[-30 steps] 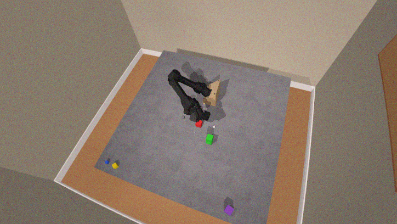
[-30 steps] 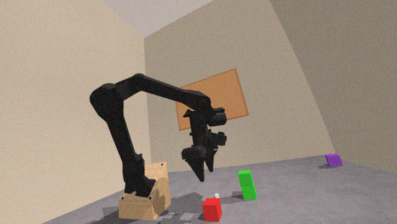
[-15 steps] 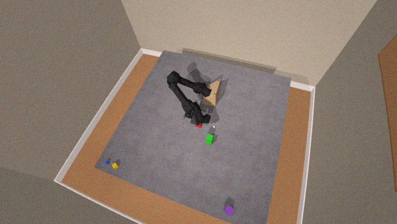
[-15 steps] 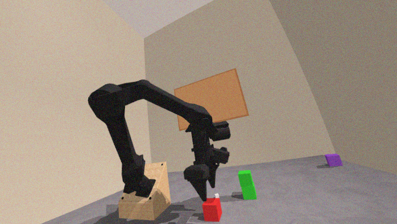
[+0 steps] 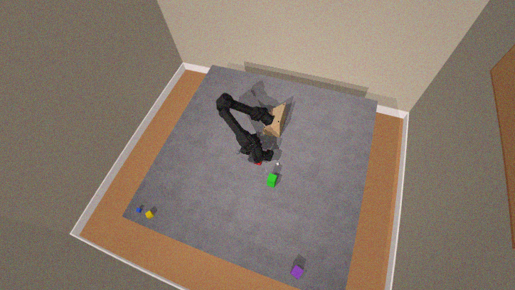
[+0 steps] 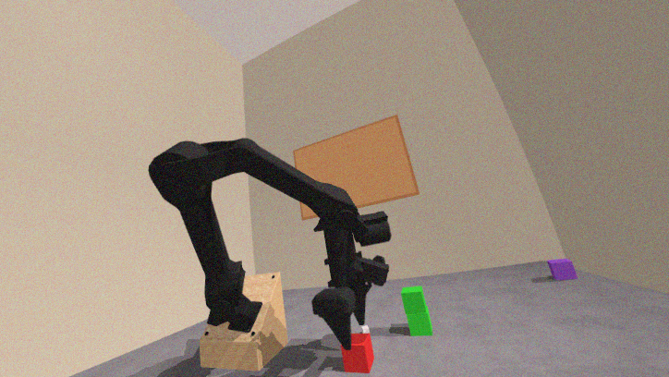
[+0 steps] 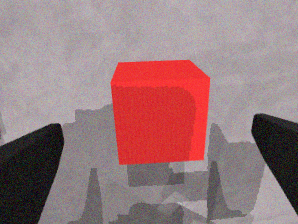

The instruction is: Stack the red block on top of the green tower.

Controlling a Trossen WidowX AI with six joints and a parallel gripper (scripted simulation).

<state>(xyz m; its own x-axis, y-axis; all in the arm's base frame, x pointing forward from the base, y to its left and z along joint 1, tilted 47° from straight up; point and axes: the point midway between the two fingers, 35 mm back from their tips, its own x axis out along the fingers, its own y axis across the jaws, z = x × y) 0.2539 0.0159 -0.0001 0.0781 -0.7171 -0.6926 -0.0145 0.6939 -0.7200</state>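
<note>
The white cube is 12 cm to the left of my gripper tip, 4 cm below it and 2 cm behind it. From my gripper tip the other things lie so: yellow block (54 cm ahead, 47 cm to the right, 3 cm below); purple block (52 cm ahead, 41 cm to the left, 2 cm below); blue block (55 cm to the right, 54 cm ahead, 4 cm below).
</note>
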